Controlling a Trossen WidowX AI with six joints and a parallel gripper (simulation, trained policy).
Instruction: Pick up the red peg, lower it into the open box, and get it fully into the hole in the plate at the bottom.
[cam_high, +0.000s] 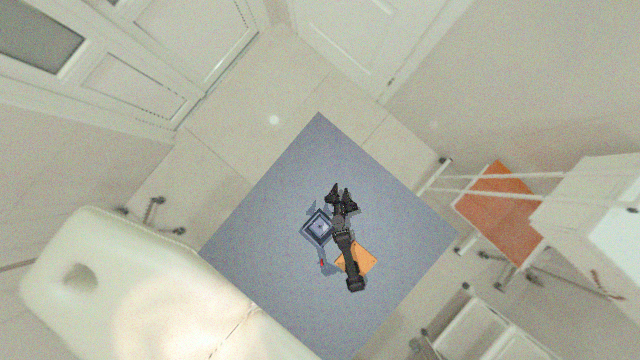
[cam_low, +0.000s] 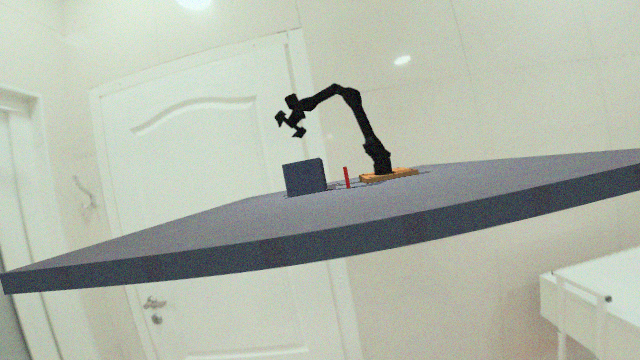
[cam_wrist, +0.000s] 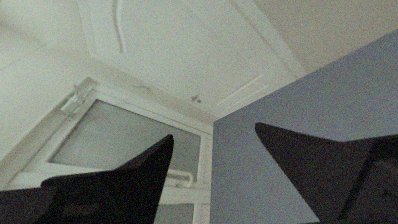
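Now: the red peg 500 mm to the left of my gripper tip, 310 mm below it and 170 mm behind it. The rest, counted from my gripper tip: pale plate: 300 mm to the left, 300 mm below, 40 mm behind.
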